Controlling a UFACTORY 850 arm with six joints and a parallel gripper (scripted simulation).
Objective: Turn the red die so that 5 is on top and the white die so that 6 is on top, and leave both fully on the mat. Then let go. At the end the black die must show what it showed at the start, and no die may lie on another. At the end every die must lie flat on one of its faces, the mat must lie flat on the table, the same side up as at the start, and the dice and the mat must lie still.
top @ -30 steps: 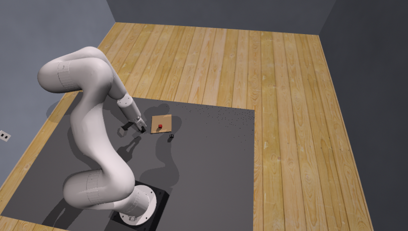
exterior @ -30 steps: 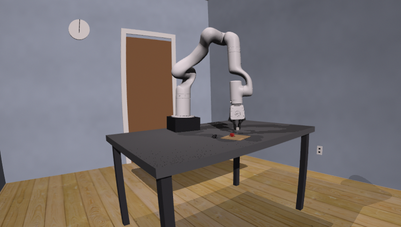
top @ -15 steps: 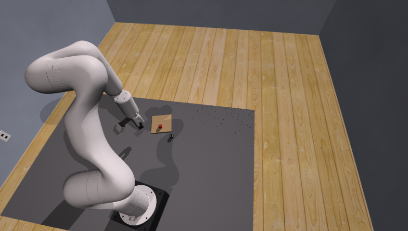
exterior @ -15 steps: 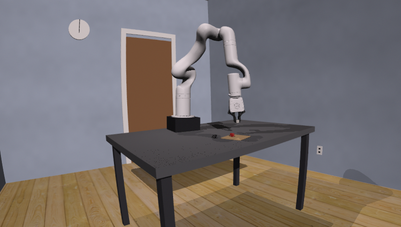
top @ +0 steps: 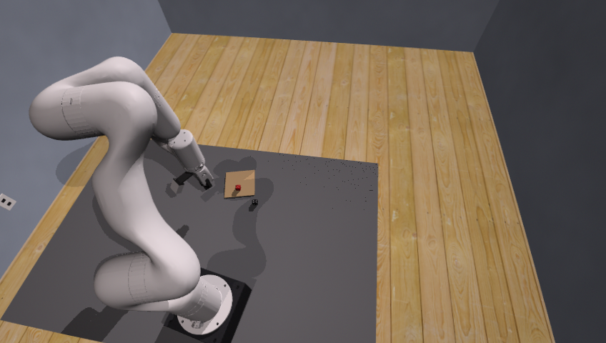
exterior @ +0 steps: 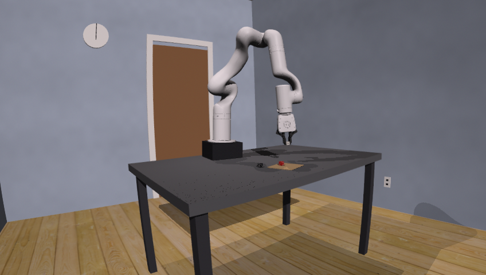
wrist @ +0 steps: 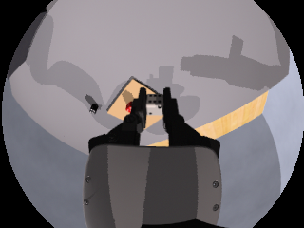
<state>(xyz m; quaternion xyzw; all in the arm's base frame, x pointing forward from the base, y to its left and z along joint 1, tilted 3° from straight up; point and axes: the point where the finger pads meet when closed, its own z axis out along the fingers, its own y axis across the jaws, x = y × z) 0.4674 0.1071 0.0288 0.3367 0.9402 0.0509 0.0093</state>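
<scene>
Right now my hand is 120 mm above the tan mat, 110 mm to the left of it and 80 mm short of it. Also, from my hand: red die 110 mm to the right, 110 mm below, 50 mm ahead; white die 10 mm below, 10 mm ahead; black die 200 mm to the right, 110 mm below, 20 mm behind.
</scene>
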